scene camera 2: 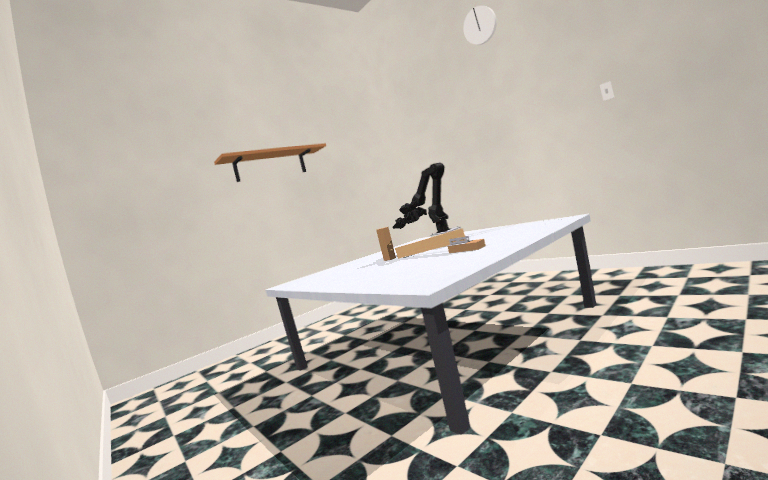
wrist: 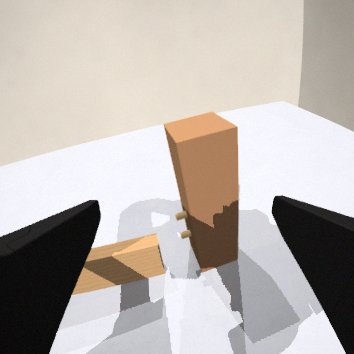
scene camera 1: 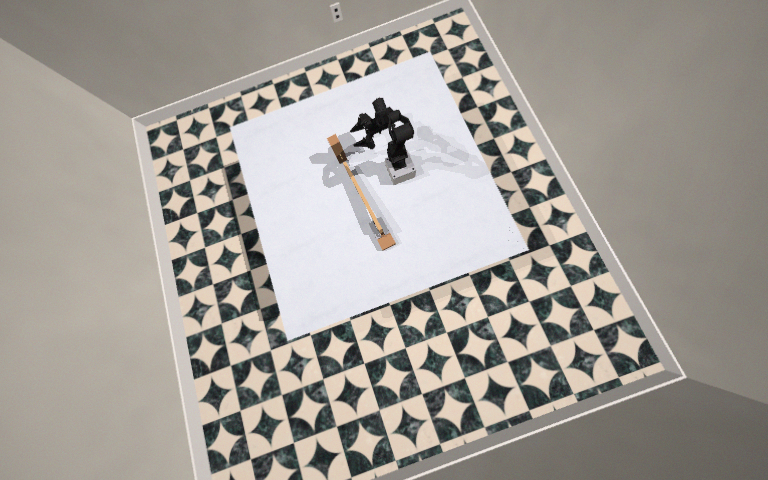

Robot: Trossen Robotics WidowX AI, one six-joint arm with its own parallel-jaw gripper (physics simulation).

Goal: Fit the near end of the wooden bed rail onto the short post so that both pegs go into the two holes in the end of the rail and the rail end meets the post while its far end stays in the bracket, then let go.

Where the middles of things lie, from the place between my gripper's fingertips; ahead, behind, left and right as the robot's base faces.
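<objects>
Taking the wooden bed rail (scene camera 2: 442, 240) as my reference, I find my hand 120 mm above it, 50 mm short of it and 260 mm to the right of it.
</objects>
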